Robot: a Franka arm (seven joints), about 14 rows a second.
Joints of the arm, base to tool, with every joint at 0 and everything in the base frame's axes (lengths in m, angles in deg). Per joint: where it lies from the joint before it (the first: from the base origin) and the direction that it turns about. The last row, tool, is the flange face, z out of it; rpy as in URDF.
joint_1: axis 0 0 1 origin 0 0 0.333
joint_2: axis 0 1 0 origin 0 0 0
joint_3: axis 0 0 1 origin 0 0 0.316
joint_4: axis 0 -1 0 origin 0.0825 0 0
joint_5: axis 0 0 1 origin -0.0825 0 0.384
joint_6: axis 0 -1 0 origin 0 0 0
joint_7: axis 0 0 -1 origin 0.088 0 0
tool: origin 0 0 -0.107 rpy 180 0 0
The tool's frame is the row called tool.
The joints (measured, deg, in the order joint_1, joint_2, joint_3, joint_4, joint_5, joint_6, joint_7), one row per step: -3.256, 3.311, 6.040, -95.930, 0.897, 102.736, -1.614; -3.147, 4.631, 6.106, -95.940, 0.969, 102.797, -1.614; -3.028, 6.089, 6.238, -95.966, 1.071, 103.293, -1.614; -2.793, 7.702, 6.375, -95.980, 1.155, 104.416, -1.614; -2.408, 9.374, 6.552, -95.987, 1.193, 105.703, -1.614; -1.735, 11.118, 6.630, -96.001, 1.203, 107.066, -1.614; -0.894, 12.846, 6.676, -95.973, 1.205, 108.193, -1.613
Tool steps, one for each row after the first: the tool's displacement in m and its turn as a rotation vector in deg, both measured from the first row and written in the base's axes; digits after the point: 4 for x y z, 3 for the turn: 0.0051, 0.0016, -0.0135, 0.151, 1.270, 0.161; 0.0111, 0.0040, -0.0280, 0.365, 2.262, 0.379; 0.0184, 0.0078, -0.0432, 0.600, 2.770, 0.699; 0.0256, 0.0135, -0.0589, 0.807, 3.167, 1.206; 0.0324, 0.0215, -0.0755, 0.974, 3.568, 1.900; 0.0381, 0.0311, -0.0923, 1.106, 4.151, 2.733
